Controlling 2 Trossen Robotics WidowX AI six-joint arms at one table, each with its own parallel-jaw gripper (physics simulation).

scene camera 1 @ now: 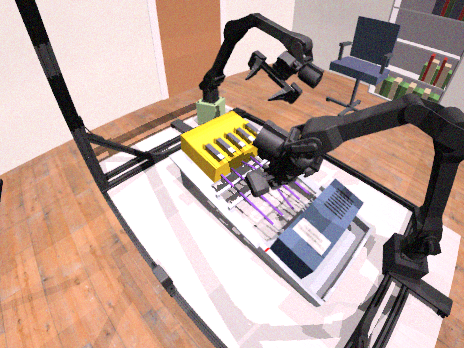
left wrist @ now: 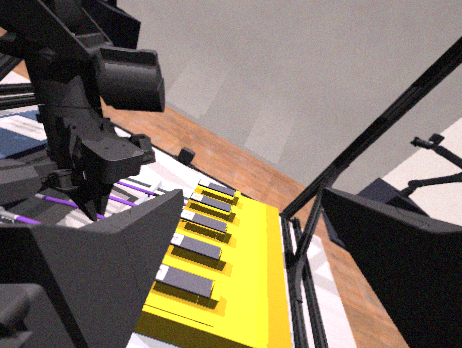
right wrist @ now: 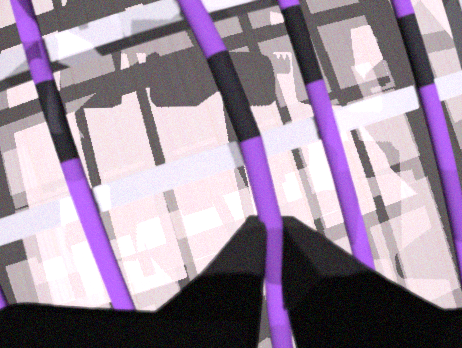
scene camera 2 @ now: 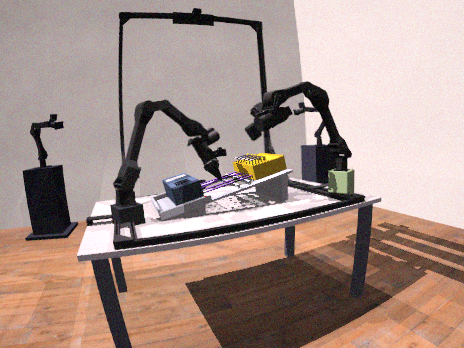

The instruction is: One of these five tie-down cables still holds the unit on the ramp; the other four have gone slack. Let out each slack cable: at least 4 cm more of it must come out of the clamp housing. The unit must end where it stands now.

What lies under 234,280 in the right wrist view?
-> The right gripper.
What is the left gripper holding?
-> Nothing.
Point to a lever 5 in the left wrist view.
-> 167,275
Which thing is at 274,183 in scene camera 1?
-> The right gripper.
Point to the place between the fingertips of the left gripper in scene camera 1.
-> At 257,89
